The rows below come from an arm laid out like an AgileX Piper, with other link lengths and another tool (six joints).
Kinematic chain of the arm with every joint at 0, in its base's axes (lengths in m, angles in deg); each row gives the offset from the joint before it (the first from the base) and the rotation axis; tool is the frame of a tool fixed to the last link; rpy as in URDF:
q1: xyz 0 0 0.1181 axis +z
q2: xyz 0 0 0 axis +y
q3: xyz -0.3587 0 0.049 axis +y
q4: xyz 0.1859 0 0.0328 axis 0.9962 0 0.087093
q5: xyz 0 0 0 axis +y
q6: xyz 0.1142 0 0.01 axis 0.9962 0 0.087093
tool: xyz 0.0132 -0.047 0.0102 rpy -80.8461 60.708 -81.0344
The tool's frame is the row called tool.
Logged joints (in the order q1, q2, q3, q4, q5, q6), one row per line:
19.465, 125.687, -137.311, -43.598, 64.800, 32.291
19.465, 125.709, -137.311, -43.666, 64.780, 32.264
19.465, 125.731, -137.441, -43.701, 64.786, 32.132
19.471, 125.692, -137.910, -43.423, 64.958, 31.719
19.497, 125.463, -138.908, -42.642, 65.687, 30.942
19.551, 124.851, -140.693, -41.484, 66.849, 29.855
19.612, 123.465, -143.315, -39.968, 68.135, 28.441
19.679, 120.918, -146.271, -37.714, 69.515, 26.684
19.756, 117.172, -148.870, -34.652, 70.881, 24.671
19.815, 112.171, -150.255, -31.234, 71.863, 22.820
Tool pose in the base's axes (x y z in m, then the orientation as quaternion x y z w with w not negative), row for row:
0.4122, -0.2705, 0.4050, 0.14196, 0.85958, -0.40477, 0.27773
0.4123, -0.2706, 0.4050, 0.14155, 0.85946, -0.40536, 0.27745
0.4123, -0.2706, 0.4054, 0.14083, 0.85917, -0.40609, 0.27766
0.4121, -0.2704, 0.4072, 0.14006, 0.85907, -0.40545, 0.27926
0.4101, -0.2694, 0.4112, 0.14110, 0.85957, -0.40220, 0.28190
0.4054, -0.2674, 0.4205, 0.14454, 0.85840, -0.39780, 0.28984
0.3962, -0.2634, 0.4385, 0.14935, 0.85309, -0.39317, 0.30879
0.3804, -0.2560, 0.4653, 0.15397, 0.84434, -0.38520, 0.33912
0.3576, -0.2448, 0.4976, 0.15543, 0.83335, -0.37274, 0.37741
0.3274, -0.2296, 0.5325, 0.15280, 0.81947, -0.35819, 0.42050
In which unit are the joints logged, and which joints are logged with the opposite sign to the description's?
The joints are logged in degrees. Opposite sign: q1.
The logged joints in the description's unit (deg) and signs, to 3 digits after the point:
-19.465, 125.687, -137.311, -43.598, 64.800, 32.291
-19.465, 125.709, -137.311, -43.666, 64.780, 32.264
-19.465, 125.731, -137.441, -43.701, 64.786, 32.132
-19.471, 125.692, -137.910, -43.423, 64.958, 31.719
-19.497, 125.463, -138.908, -42.642, 65.687, 30.942
-19.551, 124.851, -140.693, -41.484, 66.849, 29.855
-19.612, 123.465, -143.315, -39.968, 68.135, 28.441
-19.679, 120.918, -146.271, -37.714, 69.515, 26.684
-19.756, 117.172, -148.870, -34.652, 70.881, 24.671
-19.815, 112.171, -150.255, -31.234, 71.863, 22.820

